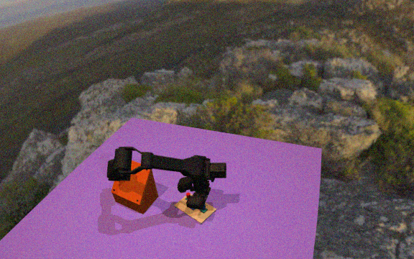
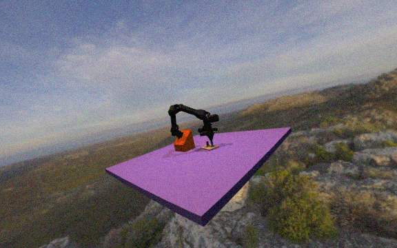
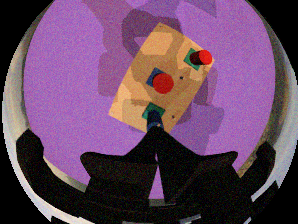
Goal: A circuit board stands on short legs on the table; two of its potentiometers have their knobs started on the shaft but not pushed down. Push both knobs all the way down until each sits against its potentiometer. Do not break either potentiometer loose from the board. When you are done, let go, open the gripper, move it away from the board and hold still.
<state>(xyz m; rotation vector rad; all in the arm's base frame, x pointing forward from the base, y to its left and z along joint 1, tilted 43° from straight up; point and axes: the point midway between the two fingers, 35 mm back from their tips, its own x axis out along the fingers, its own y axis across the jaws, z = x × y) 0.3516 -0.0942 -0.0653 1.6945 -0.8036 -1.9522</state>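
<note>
My gripper tip is 50 mm past the red knob and 20 mm above it.
</note>
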